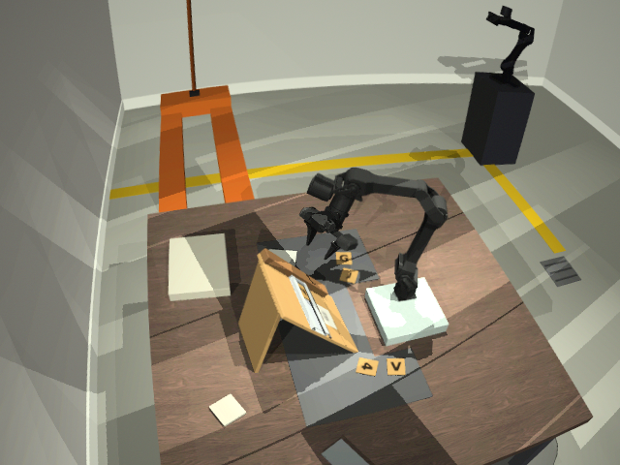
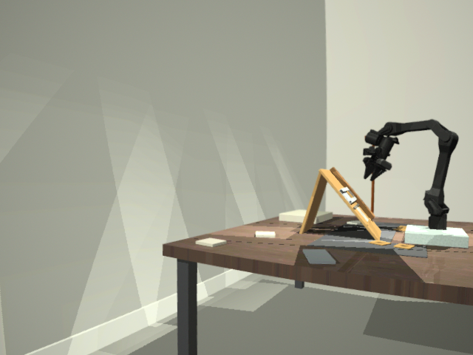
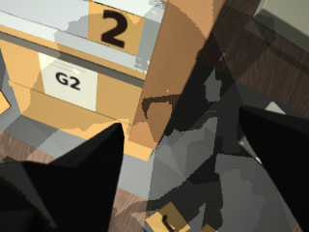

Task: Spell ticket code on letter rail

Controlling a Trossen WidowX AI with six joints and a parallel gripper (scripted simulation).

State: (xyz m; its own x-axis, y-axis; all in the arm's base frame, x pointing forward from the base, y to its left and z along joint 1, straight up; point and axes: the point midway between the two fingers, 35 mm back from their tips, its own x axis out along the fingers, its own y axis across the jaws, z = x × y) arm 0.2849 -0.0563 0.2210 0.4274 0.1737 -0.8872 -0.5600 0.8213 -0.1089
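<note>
Now: gripper tip 70 mm short of the white card, 210 mm to the left of it and 220 mm above it. Round my gripper tip: cream box (370 mm ahead, 210 mm to the right, 210 mm below); grey mat (100 mm behind, 80 mm to the left, 230 mm below); white ticket (10 mm behind, 130 mm to the left, 140 mm below).
</note>
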